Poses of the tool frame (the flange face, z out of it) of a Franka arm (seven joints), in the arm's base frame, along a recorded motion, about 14 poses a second.
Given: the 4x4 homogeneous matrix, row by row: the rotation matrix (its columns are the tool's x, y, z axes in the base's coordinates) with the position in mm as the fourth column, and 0 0 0 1 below. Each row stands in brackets.
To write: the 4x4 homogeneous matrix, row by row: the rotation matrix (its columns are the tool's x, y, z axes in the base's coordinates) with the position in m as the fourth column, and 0 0 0 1 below. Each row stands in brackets. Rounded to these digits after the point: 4 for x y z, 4 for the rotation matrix.
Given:
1: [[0.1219 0.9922 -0.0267 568.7], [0.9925 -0.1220 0.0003 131.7], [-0.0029 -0.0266 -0.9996 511.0], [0 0 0 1]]
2: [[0.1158 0.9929 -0.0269 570.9], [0.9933 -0.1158 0.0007 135.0], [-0.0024 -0.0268 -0.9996 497.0], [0 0 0 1]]
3: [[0.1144 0.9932 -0.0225 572.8], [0.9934 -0.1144 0.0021 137.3], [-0.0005 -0.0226 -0.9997 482.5], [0 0 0 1]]
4: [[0.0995 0.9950 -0.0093 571.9], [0.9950 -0.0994 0.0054 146.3], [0.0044 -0.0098 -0.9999 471.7], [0 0 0 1]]
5: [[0.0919 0.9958 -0.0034 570.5], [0.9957 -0.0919 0.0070 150.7], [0.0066 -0.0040 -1.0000 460.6], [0 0 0 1]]
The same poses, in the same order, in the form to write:
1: [[0.1219 0.9922 -0.0267 0.5687], [0.9925 -0.1220 0.0003 0.1317], [-0.0029 -0.0266 -0.9996 0.5110], [0 0 0 1]]
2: [[0.1158 0.9929 -0.0269 0.5709], [0.9933 -0.1158 0.0007 0.1350], [-0.0024 -0.0268 -0.9996 0.4970], [0 0 0 1]]
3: [[0.1144 0.9932 -0.0225 0.5728], [0.9934 -0.1144 0.0021 0.1373], [-0.0005 -0.0226 -0.9997 0.4825], [0 0 0 1]]
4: [[0.0995 0.9950 -0.0093 0.5719], [0.9950 -0.0994 0.0054 0.1463], [0.0044 -0.0098 -0.9999 0.4717], [0 0 0 1]]
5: [[0.0919 0.9958 -0.0034 0.5705], [0.9957 -0.0919 0.0070 0.1507], [0.0066 -0.0040 -1.0000 0.4606], [0 0 0 1]]
